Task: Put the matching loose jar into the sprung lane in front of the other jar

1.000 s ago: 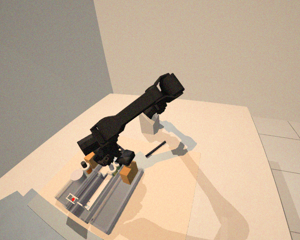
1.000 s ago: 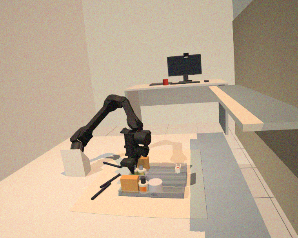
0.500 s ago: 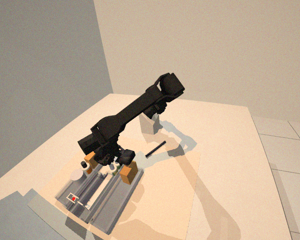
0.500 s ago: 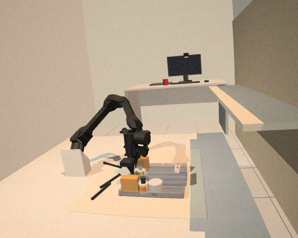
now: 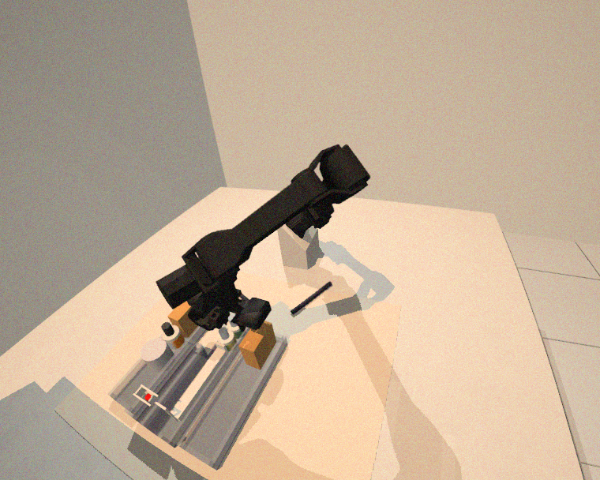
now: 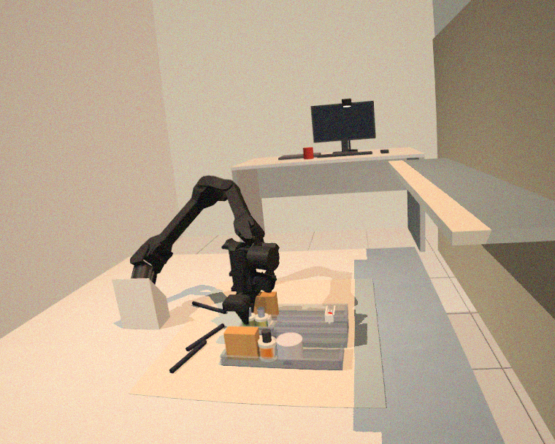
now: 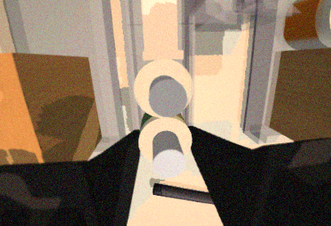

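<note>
Now: the cream pusher bar 14 cm ahead of my gripper tip, 5 cm to the right of it and 2 cm above it. The rest, counted from my gripper tip: red dot (21 cm ahead, 7 cm to the right, 4 cm above); then grey cylinder (14 cm to the right, 12 cm ahead).
</note>
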